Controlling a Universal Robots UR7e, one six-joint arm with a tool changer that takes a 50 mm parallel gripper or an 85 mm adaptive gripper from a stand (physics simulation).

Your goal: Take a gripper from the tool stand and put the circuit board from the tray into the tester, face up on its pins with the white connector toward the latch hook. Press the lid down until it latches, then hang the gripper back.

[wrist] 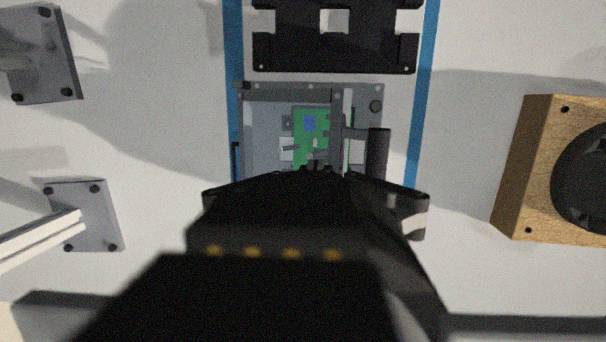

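Frame: origin at the arm's base, x ahead, y right, z down, level; millimetres.
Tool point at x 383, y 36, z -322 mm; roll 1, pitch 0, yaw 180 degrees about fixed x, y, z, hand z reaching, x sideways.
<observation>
Pixels of each thing's top centre, then the offset from my tool point to it. "spot": a spot on its surface instead.
- grey tester, a spot on its surface: [362,89] spot: dx -51, dy +75, dz +313 mm
- dark round handle, centre of its top: [375,191] dx -44, dy -5, dz +160 mm
- black plate with cut-outs, a spot on its surface: [335,52] spot: dx -18, dy +124, dz +345 mm
The grey tester [362,89] is at the upper middle of the wrist view. The circuit board [301,137], green with a blue part, lies inside it, seen through the clear lid [285,95]. The lid's dark bar crosses over the board's right part, and a green strip shows to the right of the bar. A dark round handle [378,155] sticks out at the lid's right. My gripper [316,166] is shut and empty, its tips over the tester's near part. It hides the near ends of board and lid. The white connector and latch hook cannot be made out clearly.
A black plate with cut-outs [335,52] lies beyond the tester, between two blue strips [233,60] [428,60]. Two grey bolted foot plates [45,75] [102,220] stand at the left. A wooden block [530,150] with a black dome [585,175] is at the right.
</observation>
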